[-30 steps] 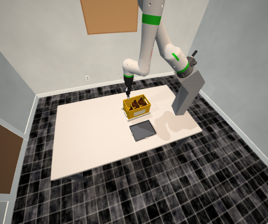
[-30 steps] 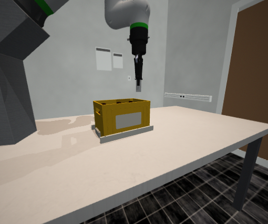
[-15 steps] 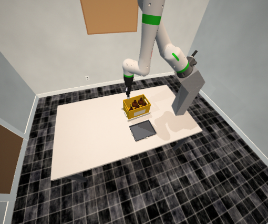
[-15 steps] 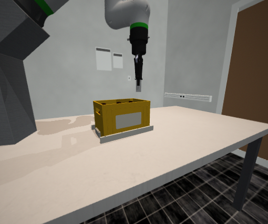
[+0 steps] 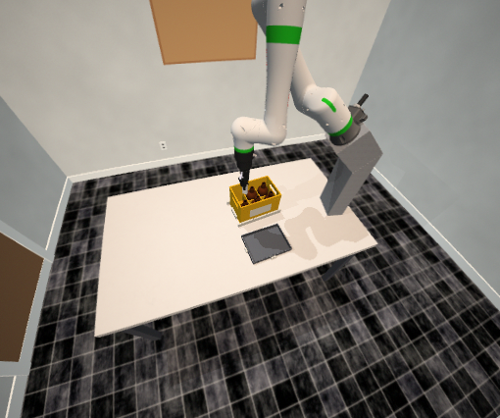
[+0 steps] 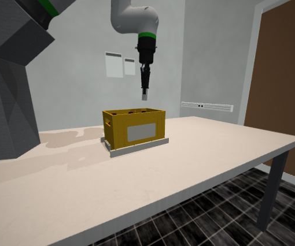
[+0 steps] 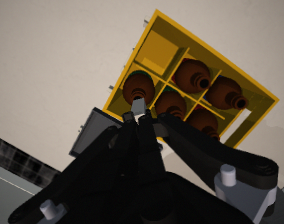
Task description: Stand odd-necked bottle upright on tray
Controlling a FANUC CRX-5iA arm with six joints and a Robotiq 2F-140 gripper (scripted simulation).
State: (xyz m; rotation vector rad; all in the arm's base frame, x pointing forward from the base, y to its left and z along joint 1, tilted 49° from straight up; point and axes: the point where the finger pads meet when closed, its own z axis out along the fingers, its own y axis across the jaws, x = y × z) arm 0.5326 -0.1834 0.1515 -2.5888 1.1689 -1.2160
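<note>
The brown bottle is 8 cm behind my hand, 3 cm to the left of it and 17 cm below it. From my hand the other things lie so: crate: 9 cm behind, 1 cm to the right, 17 cm below; dark grey tray: 2 cm ahead, 24 cm to the left, 24 cm below.
</note>
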